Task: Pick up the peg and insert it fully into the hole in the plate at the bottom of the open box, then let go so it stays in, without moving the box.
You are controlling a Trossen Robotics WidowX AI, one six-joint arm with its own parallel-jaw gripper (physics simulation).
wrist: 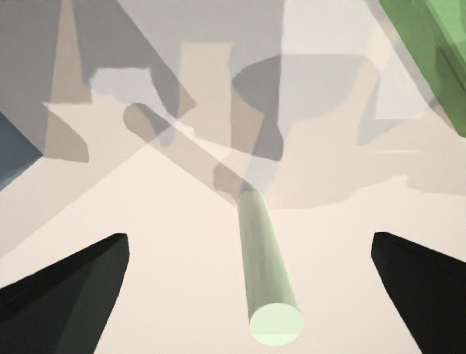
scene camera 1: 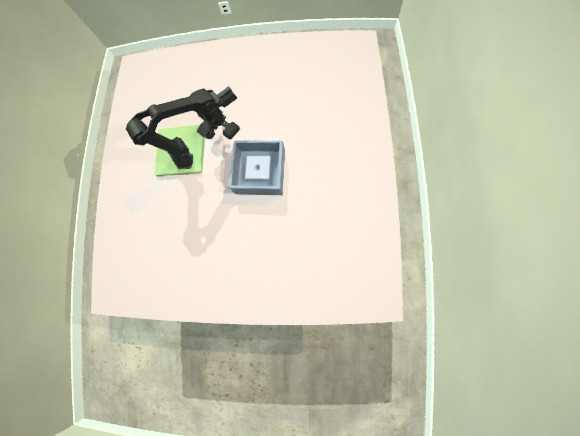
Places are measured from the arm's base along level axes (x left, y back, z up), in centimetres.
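Pixels of known places: gripper, fingertip midpoint: (wrist: 251, 244) (scene camera 1: 223, 129); arm's base at its link origin: (scene camera 1: 185, 161).
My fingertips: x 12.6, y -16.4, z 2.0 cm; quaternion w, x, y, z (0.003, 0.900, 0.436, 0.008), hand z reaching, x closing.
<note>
Ahead of a thing's pixels: the offset from my fingertips to its top centre. Level surfaces: height alone.
A pale green round peg @[dx +0.4, dy +0.1, dz +3.5 cm] (wrist: 265, 265) stands upright on the table in the wrist view, its flat top facing the camera; I cannot make it out in the scene view. My gripper (scene camera 1: 219, 131) (wrist: 251, 244) is open and empty, pointing down, with its two black fingers apart on either side of the peg in the wrist view and not touching it. The open blue-grey box @[dx -17.2, dy -15.3, dz +5.3 cm] (scene camera 1: 257, 191) (wrist: 15, 150) stands to the right of the gripper in the scene view. A white plate @[dx -17.2, dy -15.3, dz +1.6 cm] (scene camera 1: 265, 174) lies at its bottom, with a small dark hole (scene camera 1: 257, 167) at its middle.
The arm's base stands on a green square (scene camera 1: 195, 155) (wrist: 425, 50) left of the box. The box walls rise around the plate. The pale pink table @[dz -4.5 cm] (scene camera 1: 310, 260) reaches past the box, and shadows of the arm fall across it.
</note>
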